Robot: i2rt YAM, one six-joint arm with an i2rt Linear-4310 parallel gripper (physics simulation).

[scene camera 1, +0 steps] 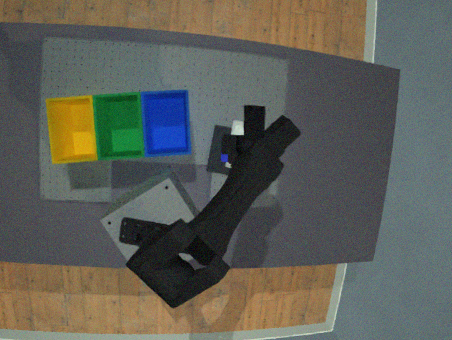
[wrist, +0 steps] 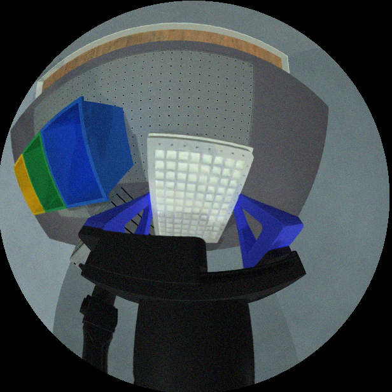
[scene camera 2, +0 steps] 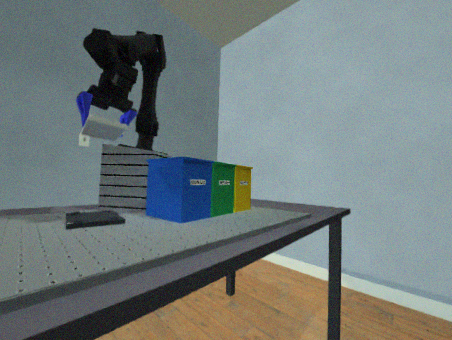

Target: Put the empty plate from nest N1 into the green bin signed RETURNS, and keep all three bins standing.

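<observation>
The white plate with many square wells is held between the blue fingers of my gripper, high above the table and tilted in the scene camera 2 view. In the scene camera 1 view a white corner of the plate shows beside the arm. The dark nest lies below on the pegboard, with no plate on it in the scene camera 2 view. The green bin stands upright between the other two bins; its label is too blurred to read.
The blue bin stands upright on the gripper's side of the green bin. The yellow bin stands upright on the far side. The arm's grey base block stands near the bins.
</observation>
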